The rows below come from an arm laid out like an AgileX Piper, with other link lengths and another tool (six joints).
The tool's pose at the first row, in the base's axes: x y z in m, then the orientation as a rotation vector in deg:
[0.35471, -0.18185, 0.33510, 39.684, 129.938, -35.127]
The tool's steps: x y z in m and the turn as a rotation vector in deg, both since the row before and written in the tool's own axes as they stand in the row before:
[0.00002, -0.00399, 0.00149, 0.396, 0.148, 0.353]
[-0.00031, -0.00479, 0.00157, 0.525, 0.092, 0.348]
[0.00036, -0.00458, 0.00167, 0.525, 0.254, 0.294]
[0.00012, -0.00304, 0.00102, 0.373, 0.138, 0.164]
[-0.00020, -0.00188, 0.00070, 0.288, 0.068, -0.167]
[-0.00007, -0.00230, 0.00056, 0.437, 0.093, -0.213]
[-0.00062, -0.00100, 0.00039, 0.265, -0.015, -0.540]
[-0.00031, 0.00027, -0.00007, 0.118, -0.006, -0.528]
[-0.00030, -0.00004, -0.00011, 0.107, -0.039, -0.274]
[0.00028, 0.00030, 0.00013, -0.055, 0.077, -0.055]
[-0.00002, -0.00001, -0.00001, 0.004, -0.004, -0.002]
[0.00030, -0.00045, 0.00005, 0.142, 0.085, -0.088]
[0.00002, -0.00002, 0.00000, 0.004, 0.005, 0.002]
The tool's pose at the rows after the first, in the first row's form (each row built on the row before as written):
[0.35290, -0.18571, 0.33502, 40.330, 129.841, -35.391]
[0.35080, -0.19029, 0.33531, 41.008, 129.672, -35.821]
[0.34841, -0.19454, 0.33501, 41.702, 129.674, -36.240]
[0.34683, -0.19733, 0.33496, 42.127, 129.657, -36.569]
[0.34604, -0.19918, 0.33509, 42.117, 129.755, -36.971]
[0.34483, -0.20120, 0.33533, 42.140, 129.873, -37.564]
[0.34473, -0.20236, 0.33576, 41.672, 130.086, -38.134]
[0.34507, -0.20222, 0.33596, 41.149, 130.325, -38.523]
[0.34519, -0.20227, 0.33625, 40.881, 130.407, -38.786]
[0.34526, -0.20205, 0.33589, 40.833, 130.515, -38.730]
[0.34526, -0.20206, 0.33591, 40.831, 130.512, -38.737]
[0.34480, -0.20232, 0.33579, 40.843, 130.607, -38.928]
[0.34477, -0.20233, 0.33578, 40.850, 130.610, -38.931]

